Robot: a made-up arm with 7 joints. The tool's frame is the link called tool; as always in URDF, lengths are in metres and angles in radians. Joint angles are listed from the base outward.
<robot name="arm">
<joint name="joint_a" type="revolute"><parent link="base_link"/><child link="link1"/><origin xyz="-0.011 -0.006 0.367" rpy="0 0 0"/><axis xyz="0 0 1"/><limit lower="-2.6" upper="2.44"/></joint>
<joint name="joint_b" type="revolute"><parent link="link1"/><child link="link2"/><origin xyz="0.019 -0.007 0.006" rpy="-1.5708 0 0"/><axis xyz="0 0 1"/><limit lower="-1.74" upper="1.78"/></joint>
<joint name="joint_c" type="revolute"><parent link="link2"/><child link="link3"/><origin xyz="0.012 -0.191 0.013" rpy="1.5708 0 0"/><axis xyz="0 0 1"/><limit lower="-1.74" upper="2.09"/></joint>
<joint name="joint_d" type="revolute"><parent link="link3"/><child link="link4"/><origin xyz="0.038 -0.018 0.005" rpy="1.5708 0 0"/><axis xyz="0 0 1"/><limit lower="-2.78" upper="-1"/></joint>
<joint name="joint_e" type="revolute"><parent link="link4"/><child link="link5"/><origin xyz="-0.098 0.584 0.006" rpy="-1.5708 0 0"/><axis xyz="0 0 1"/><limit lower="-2.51" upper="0.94"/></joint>
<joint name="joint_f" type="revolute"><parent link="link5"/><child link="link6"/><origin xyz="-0.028 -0.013 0.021" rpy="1.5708 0 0"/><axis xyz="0 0 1"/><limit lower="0.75" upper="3.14"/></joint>
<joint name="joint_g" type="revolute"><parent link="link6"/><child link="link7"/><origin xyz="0.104 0.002 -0.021" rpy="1.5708 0 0"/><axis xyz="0 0 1"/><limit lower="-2.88" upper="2.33"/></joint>
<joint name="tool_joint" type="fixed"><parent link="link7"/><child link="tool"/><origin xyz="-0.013 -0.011 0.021" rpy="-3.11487 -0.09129 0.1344"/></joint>
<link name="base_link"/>
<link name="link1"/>
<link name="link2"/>
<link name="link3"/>
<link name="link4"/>
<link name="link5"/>
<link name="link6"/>
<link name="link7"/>
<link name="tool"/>
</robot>
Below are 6 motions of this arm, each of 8 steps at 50 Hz.
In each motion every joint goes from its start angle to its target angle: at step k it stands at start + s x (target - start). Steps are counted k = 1, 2, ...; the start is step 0. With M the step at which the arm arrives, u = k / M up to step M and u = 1 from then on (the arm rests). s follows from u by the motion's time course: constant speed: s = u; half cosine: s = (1 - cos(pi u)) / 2; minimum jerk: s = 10 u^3 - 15 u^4 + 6 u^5.
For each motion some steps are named. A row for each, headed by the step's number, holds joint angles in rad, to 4 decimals.
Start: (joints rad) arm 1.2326 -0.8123 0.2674 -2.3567 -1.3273 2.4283 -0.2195
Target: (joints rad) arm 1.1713 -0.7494 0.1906 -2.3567 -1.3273 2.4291 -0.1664
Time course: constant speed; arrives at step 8
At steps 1, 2, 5, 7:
1: 1.2249 -0.8044 0.2578 -2.3567 -1.3273 2.4284 -0.2129
2: 1.2173 -0.7966 0.2482 -2.3567 -1.3273 2.4285 -0.2062
5: 1.1943 -0.7730 0.2194 -2.3567 -1.3273 2.4288 -0.1863
7: 1.1790 -0.7573 0.2002 -2.3567 -1.3273 2.4290 -0.1730

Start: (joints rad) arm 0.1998 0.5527 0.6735 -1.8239 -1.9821 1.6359 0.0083
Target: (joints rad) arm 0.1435 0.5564 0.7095 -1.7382 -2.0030 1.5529 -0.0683
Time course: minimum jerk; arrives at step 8
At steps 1, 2, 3, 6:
1: 0.1989 0.5528 0.6741 -1.8225 -1.9824 1.6346 0.0071
2: 0.1940 0.5531 0.6772 -1.8150 -1.9843 1.6273 0.0004
3: 0.1843 0.5537 0.6834 -1.8003 -1.9879 1.6131 -0.0128
6: 0.1493 0.5560 0.7058 -1.7471 -2.0008 1.5615 -0.0604

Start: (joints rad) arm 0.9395 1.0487 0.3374 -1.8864 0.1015 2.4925 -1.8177
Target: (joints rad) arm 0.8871 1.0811 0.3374 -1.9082 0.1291 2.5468 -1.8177
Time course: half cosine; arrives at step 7
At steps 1, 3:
1: 0.9369 1.0503 0.3374 -1.8875 0.1029 2.4952 -1.8177
3: 0.9191 1.0613 0.3374 -1.8949 0.1122 2.5136 -1.8177

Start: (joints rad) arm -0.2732 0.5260 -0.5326 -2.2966 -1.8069 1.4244 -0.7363
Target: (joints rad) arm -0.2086 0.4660 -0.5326 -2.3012 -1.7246 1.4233 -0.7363
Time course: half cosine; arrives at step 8
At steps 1, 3, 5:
1: -0.2707 0.5237 -0.5326 -2.2968 -1.8038 1.4244 -0.7363
3: -0.2533 0.5075 -0.5326 -2.2980 -1.7815 1.4241 -0.7363
5: -0.2285 0.4845 -0.5326 -2.2998 -1.7500 1.4236 -0.7363

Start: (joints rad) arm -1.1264 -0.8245 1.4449 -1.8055 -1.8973 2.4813 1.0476
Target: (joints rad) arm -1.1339 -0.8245 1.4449 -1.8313 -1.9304 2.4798 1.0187
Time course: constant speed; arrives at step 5
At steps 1, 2, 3, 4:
1: -1.1279 -0.8245 1.4449 -1.8107 -1.9039 2.4810 1.0418
2: -1.1294 -0.8245 1.4449 -1.8158 -1.9105 2.4807 1.0360
3: -1.1309 -0.8245 1.4449 -1.8210 -1.9172 2.4804 1.0303
4: -1.1324 -0.8245 1.4449 -1.8261 -1.9238 2.4801 1.0245

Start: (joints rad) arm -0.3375 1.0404 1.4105 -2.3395 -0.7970 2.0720 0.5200
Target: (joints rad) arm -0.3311 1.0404 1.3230 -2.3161 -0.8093 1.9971 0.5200
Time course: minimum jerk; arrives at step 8
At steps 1, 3, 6, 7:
1: -0.3374 1.0404 1.4091 -2.3391 -0.7972 2.0708 0.5200
3: -0.3357 1.0404 1.3864 -2.3331 -0.8004 2.0514 0.5200
6: -0.3318 1.0404 1.3321 -2.3185 -0.8080 2.0049 0.5200
7: -0.3312 1.0404 1.3244 -2.3165 -0.8091 1.9983 0.5200

